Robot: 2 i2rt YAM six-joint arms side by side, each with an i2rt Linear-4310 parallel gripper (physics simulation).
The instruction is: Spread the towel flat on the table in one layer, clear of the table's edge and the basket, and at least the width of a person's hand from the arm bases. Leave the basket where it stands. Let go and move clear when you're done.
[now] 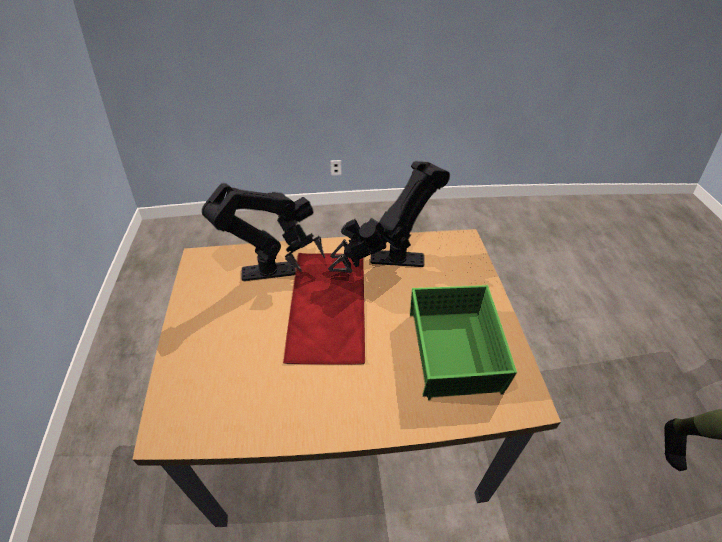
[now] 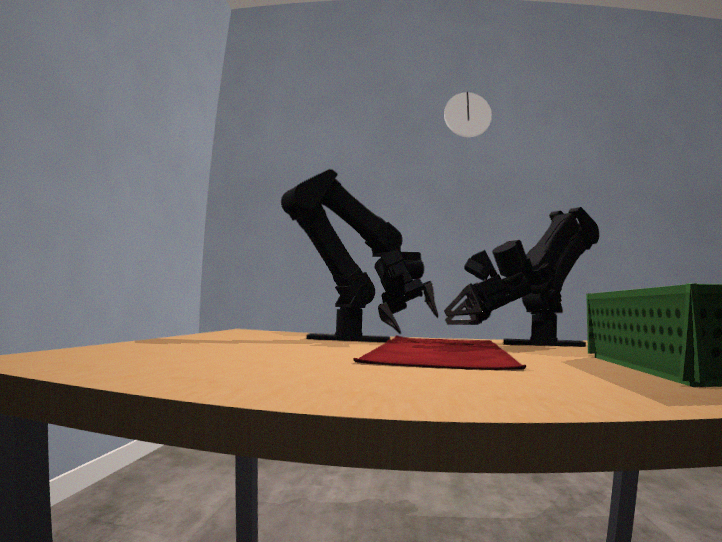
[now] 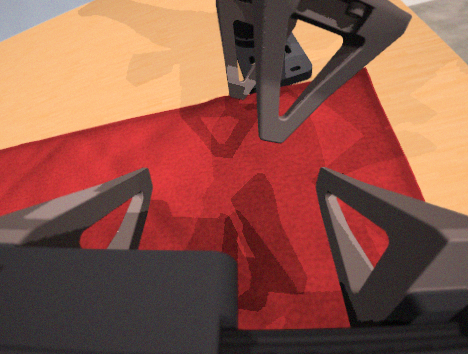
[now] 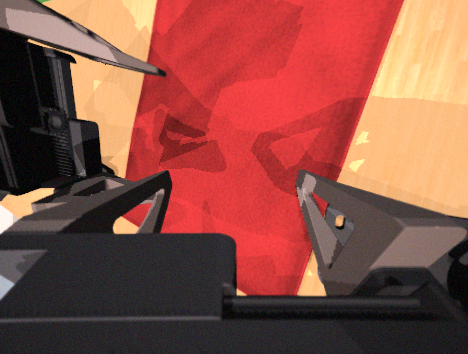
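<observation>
The red towel (image 1: 326, 338) (image 2: 437, 357) (image 3: 125, 145) (image 4: 260, 100) lies low on the table as a long rectangle with faint ripples. Its far end reaches between the arm bases, beside the right arm's base plate and near the back edge; the number of layers cannot be told. My left gripper (image 1: 332, 263) (image 2: 446, 315) (image 3: 234, 177) is open and empty above the far end. My right gripper (image 1: 312, 263) (image 2: 418, 324) (image 4: 233, 177) is open and empty above the same end, close to it. The green basket (image 1: 469, 383) (image 2: 638, 326) stands apart, right of the towel.
The right arm's base plate (image 1: 256, 272) stands left of the towel's far end. The left arm's base plate (image 1: 408, 260) stands to its right, with a small gap. The two grippers are close together. The wooden table's (image 1: 233, 396) front edge is well away from the towel.
</observation>
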